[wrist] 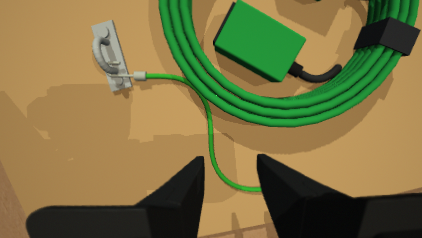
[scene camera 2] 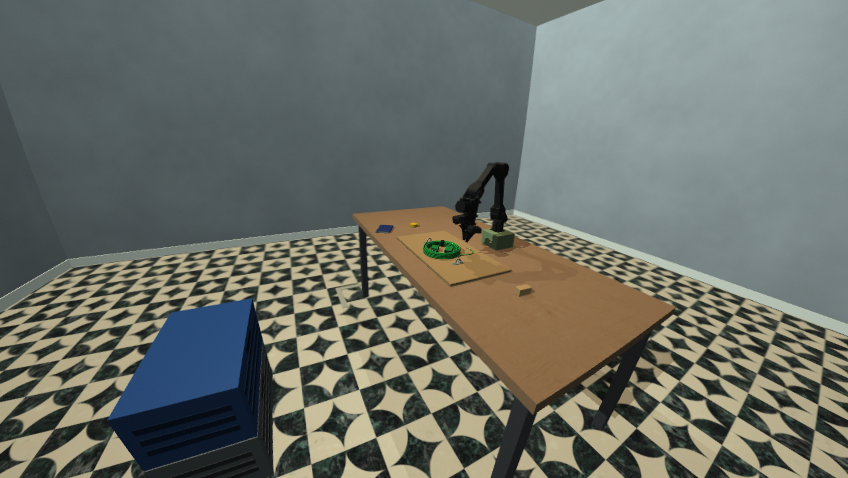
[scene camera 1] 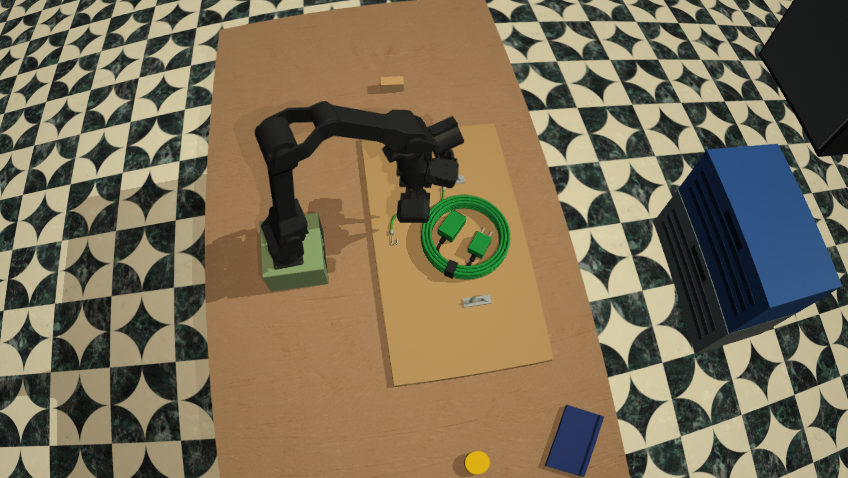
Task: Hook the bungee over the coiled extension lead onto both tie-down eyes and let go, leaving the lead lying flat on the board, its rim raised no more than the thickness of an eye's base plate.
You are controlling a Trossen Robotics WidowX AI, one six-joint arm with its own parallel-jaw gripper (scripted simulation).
Labels:
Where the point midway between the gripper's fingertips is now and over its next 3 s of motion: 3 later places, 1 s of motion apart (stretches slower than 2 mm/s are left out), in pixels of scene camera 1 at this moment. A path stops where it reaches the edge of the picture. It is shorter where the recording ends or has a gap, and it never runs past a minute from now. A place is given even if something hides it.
The gripper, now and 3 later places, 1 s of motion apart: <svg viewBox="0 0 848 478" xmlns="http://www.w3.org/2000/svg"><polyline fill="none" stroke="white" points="419,199 405,210 391,218 391,227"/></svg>

